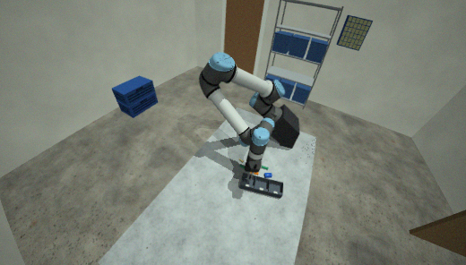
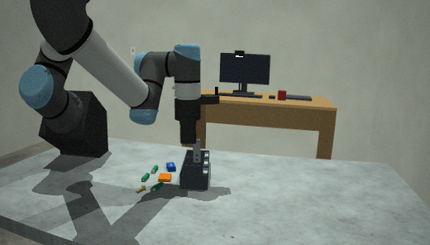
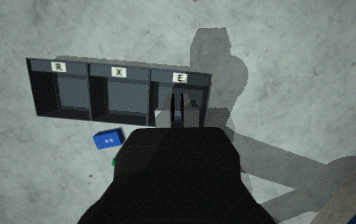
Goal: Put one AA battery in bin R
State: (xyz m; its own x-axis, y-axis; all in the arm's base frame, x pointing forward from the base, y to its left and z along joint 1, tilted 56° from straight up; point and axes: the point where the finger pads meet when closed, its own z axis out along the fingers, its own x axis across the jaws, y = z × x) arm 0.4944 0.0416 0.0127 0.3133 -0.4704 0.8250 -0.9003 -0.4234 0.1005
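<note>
Now: hand 20 mm past the dark three-compartment bin, 80 mm to the right of it and 70 mm above it. Round my hand: orange block 110 mm behind, 10 mm to the left, 90 mm below; then blue block 120 mm behind, 100 mm to the left, 80 mm below; then yellow bolt 140 mm behind, 100 mm to the right, 90 mm below.
</note>
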